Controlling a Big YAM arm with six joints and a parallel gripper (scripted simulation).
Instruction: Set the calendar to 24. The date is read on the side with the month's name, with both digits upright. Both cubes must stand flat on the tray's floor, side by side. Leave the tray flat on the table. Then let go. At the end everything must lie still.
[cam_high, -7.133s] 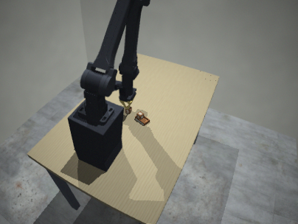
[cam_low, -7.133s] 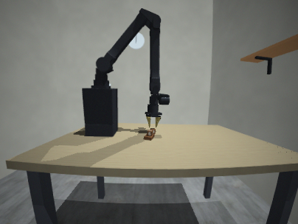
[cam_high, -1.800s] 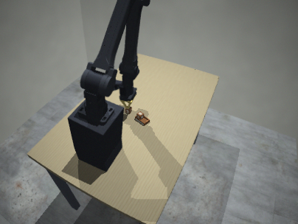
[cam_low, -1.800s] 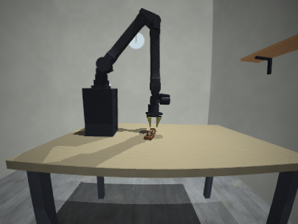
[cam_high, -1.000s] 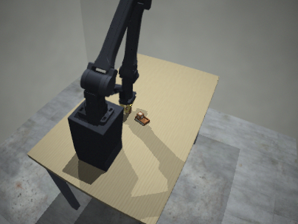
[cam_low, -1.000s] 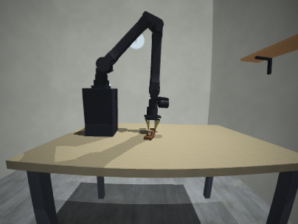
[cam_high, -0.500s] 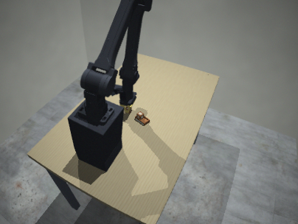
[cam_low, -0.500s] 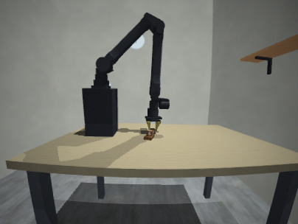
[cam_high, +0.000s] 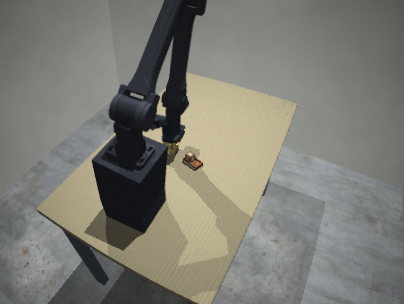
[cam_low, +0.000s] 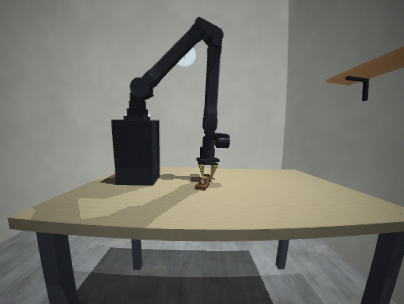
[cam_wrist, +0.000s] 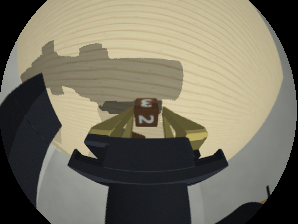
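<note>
Now: hand right at the brown digit cube. Also, from my hand: brown tray (100 mm to the right, 40 mm behind, 10 mm below).
</note>
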